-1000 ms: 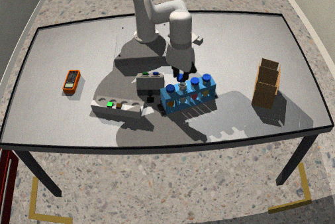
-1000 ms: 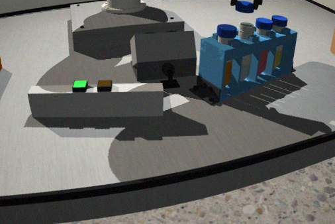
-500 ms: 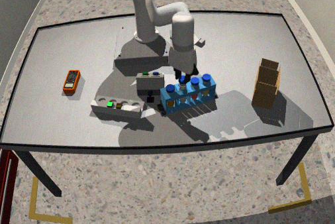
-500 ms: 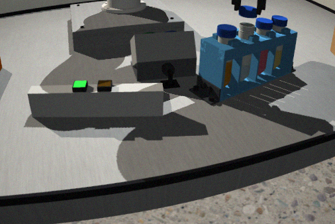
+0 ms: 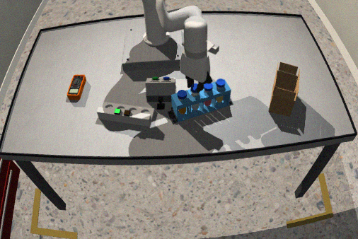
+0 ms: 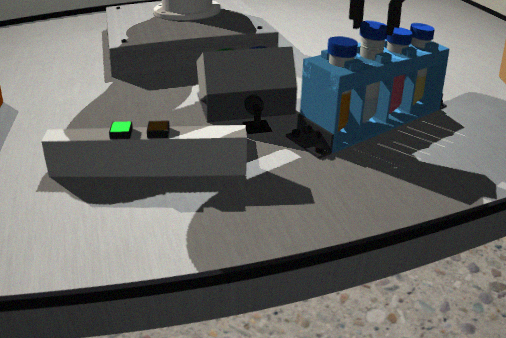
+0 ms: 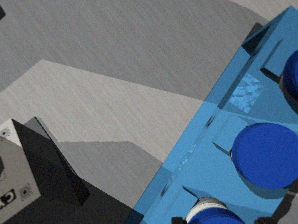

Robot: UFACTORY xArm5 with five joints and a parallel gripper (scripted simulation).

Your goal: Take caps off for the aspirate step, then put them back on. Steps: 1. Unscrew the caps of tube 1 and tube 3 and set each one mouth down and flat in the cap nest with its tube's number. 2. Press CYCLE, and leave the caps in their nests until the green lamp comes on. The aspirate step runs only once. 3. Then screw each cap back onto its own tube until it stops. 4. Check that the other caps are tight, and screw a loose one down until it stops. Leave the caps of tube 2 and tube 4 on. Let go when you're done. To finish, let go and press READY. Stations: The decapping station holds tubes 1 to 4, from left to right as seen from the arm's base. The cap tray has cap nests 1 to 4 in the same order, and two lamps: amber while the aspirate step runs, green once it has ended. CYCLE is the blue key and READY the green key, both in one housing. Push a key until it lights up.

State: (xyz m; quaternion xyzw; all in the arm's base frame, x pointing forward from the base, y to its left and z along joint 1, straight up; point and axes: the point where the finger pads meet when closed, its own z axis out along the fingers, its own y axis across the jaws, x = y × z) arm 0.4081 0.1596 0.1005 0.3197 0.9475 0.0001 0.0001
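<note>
My gripper is now 5 cm to the right of the blue cap, 4 cm above it and 2 cm past it. Also, from my hand: blue key: 12 cm behind, 11 cm to the right, 8 cm below; green key: 15 cm to the right, 12 cm behind, 8 cm below; grey key housing: 13 cm to the right, 10 cm below, 10 cm behind.
</note>
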